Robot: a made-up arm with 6 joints.
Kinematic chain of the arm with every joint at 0, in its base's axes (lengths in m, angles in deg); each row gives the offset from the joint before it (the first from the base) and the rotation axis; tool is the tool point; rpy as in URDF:
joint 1: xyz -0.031 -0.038 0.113 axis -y
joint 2: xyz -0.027 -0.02 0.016 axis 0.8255 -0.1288 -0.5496
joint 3: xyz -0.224 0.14 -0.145 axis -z
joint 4: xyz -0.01 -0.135 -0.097 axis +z
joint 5: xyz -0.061 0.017 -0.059 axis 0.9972 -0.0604 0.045
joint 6: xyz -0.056 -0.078 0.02 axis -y
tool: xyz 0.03 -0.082 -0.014 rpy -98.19 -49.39 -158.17
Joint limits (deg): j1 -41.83..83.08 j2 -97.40..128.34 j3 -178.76..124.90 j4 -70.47..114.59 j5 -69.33..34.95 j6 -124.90..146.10
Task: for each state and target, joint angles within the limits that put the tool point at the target. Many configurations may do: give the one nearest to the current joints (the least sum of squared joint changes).
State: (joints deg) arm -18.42 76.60 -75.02 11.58 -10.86 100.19
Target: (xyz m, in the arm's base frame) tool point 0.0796 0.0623 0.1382
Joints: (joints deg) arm 5.61 82.60 -97.99 12.87 -35.91 95.13
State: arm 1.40 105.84 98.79 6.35 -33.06 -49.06
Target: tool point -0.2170 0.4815 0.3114
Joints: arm 5.06 69.46 97.13 -2.21 -31.77 -46.52
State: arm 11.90 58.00 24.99 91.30 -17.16 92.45
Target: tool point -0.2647 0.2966 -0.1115
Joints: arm 17.59 67.07 52.00 71.53 -2.98 95.15
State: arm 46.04 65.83 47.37 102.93 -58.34 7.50
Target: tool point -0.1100 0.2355 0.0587
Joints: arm 39.35 96.88 32.68 114.59 -47.79 6.88
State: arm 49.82 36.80 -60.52 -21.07 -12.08 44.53
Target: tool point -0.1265 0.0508 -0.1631
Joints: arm 24.98 40.21 -43.92 -32.12 -21.73 47.03
